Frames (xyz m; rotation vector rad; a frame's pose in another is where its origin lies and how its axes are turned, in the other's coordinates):
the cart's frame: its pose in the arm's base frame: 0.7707 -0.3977 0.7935 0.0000 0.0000 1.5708
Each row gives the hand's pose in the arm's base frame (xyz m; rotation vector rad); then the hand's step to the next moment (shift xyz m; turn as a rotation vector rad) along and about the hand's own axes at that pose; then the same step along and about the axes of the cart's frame.
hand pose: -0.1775 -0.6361 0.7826 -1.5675 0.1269 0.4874
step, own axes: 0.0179 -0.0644 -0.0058 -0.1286 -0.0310 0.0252
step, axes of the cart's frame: 0.0027 -0.0415 0.0526 -0.0011 0.1098 0.0780
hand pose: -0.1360 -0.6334 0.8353 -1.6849 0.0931 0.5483
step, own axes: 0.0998 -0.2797 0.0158 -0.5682 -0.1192 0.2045
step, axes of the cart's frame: 0.0948 -0.1847 0.2130 0.0799 0.5195 0.3203
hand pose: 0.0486 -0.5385 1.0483 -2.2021 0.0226 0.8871
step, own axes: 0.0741 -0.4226 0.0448 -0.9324 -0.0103 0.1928
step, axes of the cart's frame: 0.3513 -0.1459 0.2034 -0.0950 0.8192 0.4760
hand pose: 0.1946 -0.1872 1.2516 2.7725 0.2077 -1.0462
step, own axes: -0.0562 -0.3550 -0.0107 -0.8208 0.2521 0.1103
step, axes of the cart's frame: 0.3447 0.1022 0.0062 -0.3260 0.6336 0.4916
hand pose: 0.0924 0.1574 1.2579 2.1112 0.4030 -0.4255
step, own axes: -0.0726 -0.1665 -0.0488 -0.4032 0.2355 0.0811
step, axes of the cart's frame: 0.1200 0.1302 -0.0633 -0.2417 0.2662 0.3087
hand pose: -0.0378 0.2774 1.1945 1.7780 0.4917 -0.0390
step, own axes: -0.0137 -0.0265 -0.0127 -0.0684 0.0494 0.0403
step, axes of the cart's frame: 0.0125 0.0246 -0.0171 -0.0675 0.0358 0.0539
